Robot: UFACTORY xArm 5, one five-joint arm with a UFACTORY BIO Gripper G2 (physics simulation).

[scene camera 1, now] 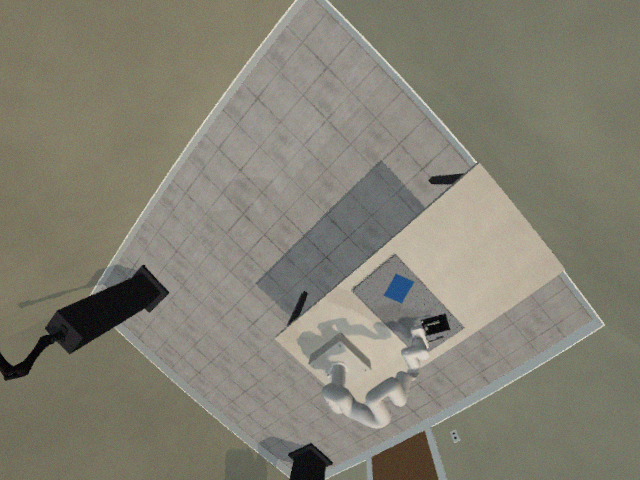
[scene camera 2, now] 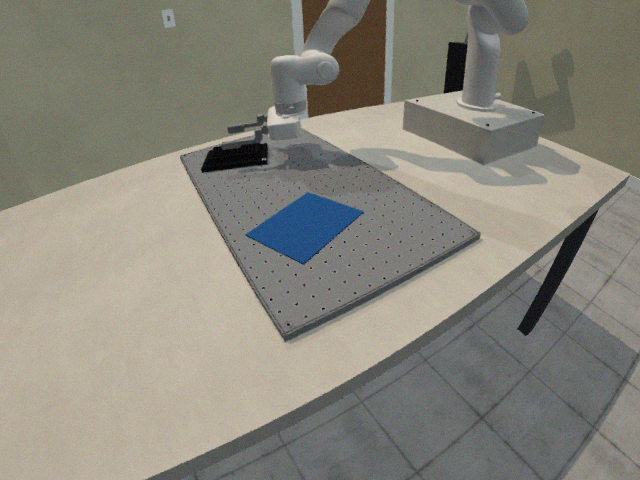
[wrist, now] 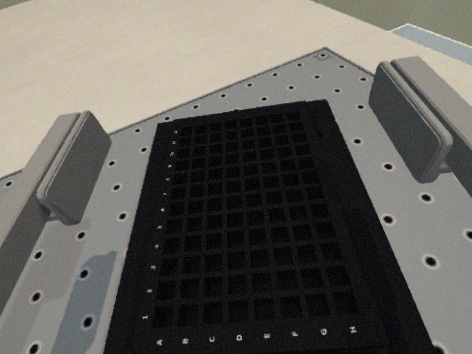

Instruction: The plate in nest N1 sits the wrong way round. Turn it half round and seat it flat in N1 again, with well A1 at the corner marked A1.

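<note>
The black plate (scene camera 1: 443, 322) (scene camera 2: 238, 153) (wrist: 252, 200) with square wells lies in the black nest (wrist: 396, 295) at the far end of the grey board. In the wrist view its letters A to H run along the near edge and its numbers up the left edge, so well A1 is at the near left corner. The plate looks flat, but its dark edges blend into the nest. The nest's own A1 mark cannot be made out. My gripper (scene camera 1: 440, 331) (scene camera 2: 231, 136) (wrist: 244, 145) is open and empty, above the plate, with one finger out to each side of it.
A blue sheet (scene camera 1: 399, 288) (scene camera 2: 306, 227) lies on the grey perforated board (scene camera 1: 373, 295) (scene camera 2: 361, 263) (wrist: 407, 197). The board lies on the cream table (scene camera 1: 488, 232) (scene camera 2: 124, 330) (wrist: 150, 55). The arm's grey base block (scene camera 2: 444, 135) stands on the table beyond the board's right side in scene camera 2.
</note>
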